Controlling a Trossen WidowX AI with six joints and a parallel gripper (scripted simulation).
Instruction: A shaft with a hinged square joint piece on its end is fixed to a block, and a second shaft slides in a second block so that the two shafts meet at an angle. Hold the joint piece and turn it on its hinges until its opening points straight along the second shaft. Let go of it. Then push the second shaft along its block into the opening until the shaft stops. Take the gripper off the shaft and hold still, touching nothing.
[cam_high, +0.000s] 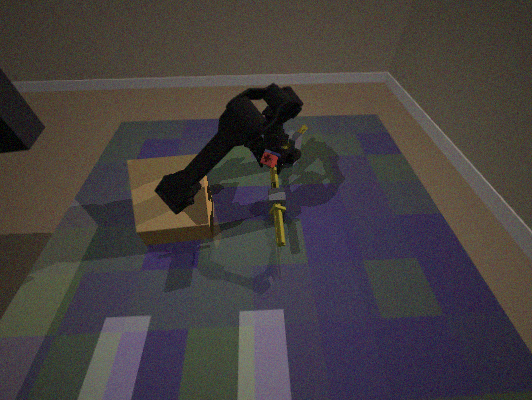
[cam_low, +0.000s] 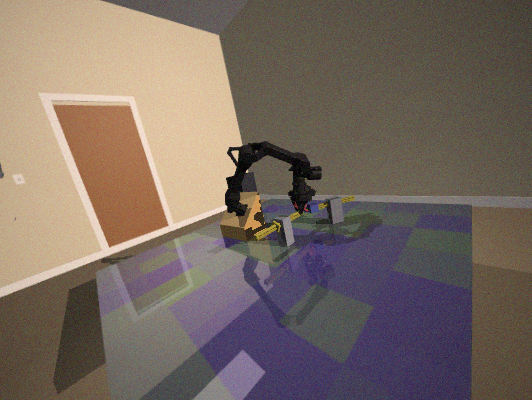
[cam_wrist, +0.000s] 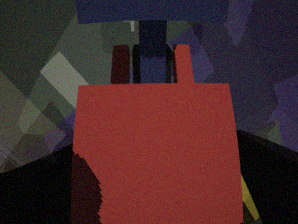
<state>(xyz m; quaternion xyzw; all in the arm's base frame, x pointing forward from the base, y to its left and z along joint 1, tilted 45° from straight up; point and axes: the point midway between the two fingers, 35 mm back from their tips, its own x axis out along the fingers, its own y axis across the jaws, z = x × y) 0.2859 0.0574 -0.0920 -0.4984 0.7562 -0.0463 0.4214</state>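
Now: gripper tip 2 cm to the right of the dark red joint piece and 3 cm below it.
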